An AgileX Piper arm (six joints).
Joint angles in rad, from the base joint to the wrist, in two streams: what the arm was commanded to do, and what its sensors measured. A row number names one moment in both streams.
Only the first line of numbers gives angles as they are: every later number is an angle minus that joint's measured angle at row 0.
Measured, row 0:
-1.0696 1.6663 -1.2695 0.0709 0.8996 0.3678
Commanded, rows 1 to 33:
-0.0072 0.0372 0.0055 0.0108 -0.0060 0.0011
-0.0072 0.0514 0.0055 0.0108 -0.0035 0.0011
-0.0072 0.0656 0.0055 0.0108 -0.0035 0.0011
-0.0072 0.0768 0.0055 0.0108 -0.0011 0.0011
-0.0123 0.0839 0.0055 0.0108 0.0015 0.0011
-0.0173 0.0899 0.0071 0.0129 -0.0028 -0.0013
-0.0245 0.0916 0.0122 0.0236 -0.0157 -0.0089
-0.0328 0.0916 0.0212 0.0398 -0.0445 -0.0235
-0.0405 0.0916 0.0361 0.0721 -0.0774 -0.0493
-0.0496 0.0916 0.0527 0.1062 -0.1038 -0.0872
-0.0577 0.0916 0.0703 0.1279 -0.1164 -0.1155
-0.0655 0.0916 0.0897 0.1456 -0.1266 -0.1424
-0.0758 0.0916 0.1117 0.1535 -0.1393 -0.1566
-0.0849 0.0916 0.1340 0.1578 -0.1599 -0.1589
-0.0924 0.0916 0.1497 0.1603 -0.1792 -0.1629
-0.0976 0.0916 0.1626 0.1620 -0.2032 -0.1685
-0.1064 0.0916 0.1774 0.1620 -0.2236 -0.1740
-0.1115 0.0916 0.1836 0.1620 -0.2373 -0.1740
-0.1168 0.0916 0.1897 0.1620 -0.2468 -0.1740
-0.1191 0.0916 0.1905 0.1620 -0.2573 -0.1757
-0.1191 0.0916 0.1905 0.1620 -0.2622 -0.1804
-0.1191 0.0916 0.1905 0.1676 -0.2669 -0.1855
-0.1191 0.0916 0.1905 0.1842 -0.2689 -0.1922
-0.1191 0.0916 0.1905 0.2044 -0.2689 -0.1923
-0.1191 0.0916 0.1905 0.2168 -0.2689 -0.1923
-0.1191 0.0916 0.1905 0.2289 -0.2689 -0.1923
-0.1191 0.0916 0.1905 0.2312 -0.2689 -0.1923
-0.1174 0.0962 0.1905 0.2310 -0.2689 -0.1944
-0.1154 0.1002 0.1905 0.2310 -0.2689 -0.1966
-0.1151 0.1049 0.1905 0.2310 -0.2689 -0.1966
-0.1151 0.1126 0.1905 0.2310 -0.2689 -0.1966
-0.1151 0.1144 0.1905 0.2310 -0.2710 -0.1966
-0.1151 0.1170 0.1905 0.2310 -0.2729 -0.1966
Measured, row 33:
-0.1148 0.1046 0.1857 0.2265 -0.2603 -0.1864
